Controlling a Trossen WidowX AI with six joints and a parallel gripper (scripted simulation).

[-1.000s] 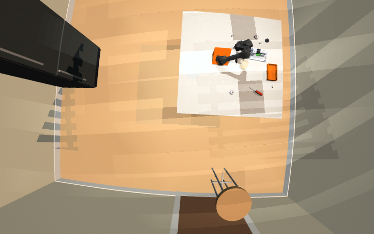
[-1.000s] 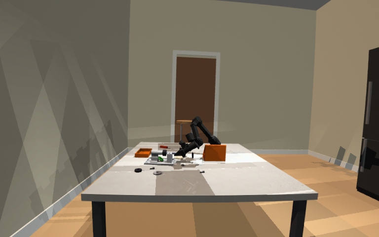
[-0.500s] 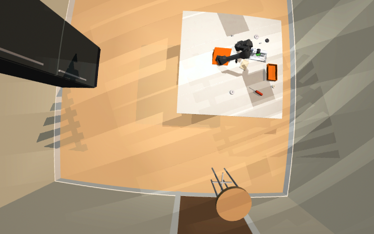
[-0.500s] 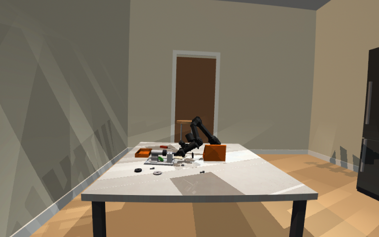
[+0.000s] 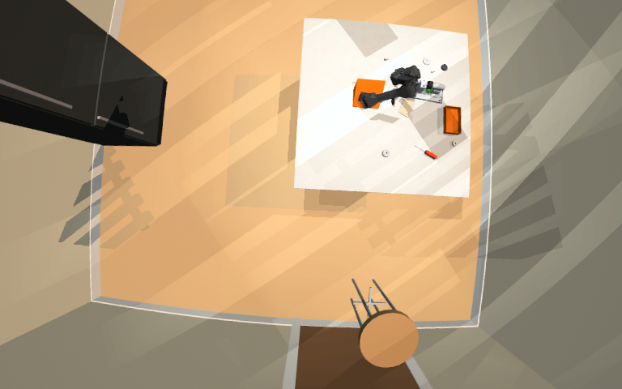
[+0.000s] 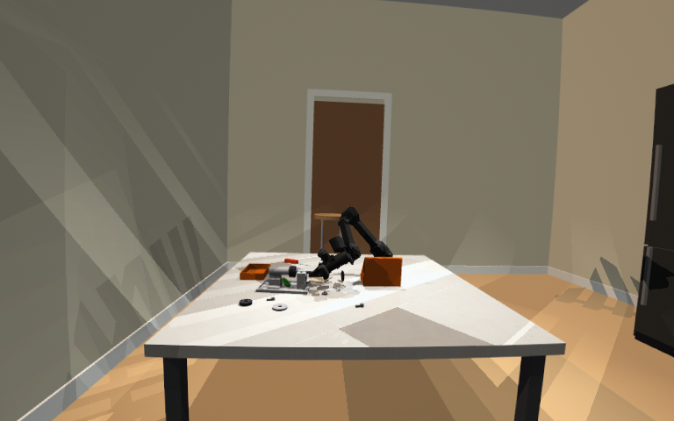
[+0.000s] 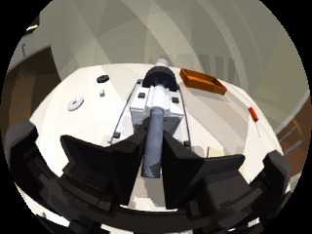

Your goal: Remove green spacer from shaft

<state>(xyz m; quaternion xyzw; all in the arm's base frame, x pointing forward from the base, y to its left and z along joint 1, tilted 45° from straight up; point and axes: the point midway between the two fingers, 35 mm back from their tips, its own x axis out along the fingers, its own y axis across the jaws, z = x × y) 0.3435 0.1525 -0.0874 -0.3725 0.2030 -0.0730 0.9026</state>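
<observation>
The grey shaft is 2 cm ahead of my gripper tip and 2 cm above it. Also, from my gripper tip: green spacer (11 cm ahead, 4 cm below); yellow note (16 cm to the right, 6 cm below, 4 cm behind); dark ring (7 cm ahead, 2 cm above).
</observation>
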